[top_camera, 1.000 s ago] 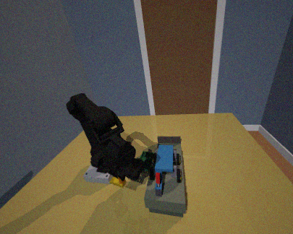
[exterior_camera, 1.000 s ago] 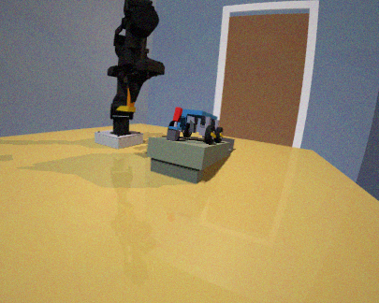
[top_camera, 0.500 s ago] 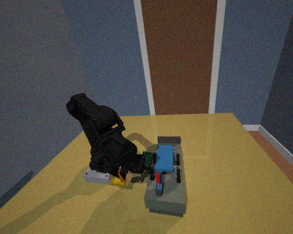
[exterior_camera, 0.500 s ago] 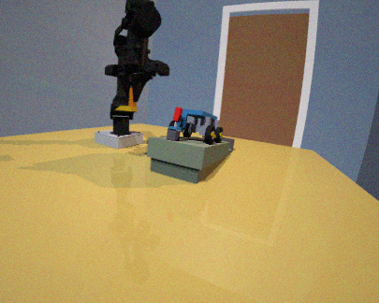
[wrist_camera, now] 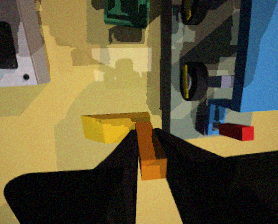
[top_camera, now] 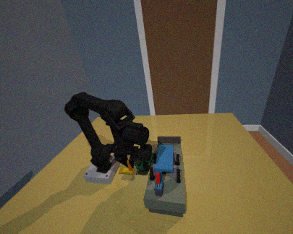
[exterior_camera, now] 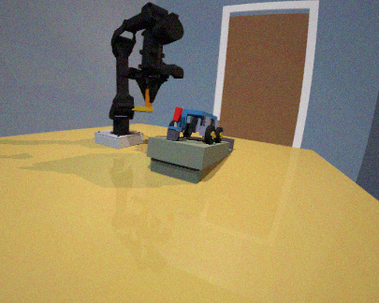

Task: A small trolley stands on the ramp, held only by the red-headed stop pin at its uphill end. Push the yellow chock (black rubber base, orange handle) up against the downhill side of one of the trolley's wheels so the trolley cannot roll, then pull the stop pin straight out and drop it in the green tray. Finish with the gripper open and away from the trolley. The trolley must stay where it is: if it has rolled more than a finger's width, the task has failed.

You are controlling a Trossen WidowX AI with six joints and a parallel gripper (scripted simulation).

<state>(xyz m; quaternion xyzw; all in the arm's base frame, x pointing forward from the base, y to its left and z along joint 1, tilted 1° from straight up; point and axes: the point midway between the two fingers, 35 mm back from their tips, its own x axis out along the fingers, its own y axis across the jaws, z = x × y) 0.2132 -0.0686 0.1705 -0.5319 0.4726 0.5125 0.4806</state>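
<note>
Now: gripper tip 110 mm short of the red-headed stop pin, 50 mm above it and 20 mm to the left of it. From my gripper tip the other things lie so: grey ramp (130 mm below, 120 mm ahead, 100 mm to the left); then blue trolley (120 mm ahead, 90 mm to the left, 60 mm below); then yellow chock (20 mm behind, 10 mm below).
</note>
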